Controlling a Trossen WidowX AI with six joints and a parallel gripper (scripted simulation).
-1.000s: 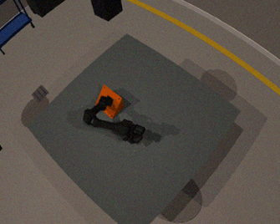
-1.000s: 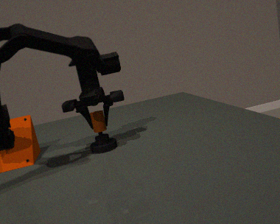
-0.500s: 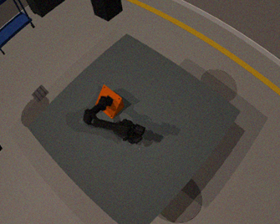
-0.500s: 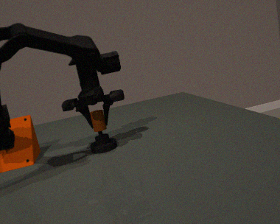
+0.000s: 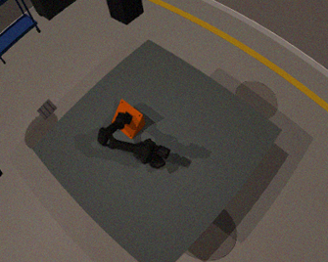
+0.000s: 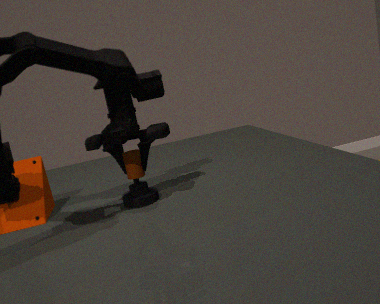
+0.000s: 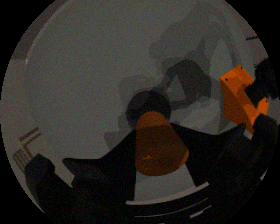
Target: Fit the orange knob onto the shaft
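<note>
The knob is 20 mm above my gripper tip. Round my gripper tip: dark pedestal: 40 mm below.
</note>
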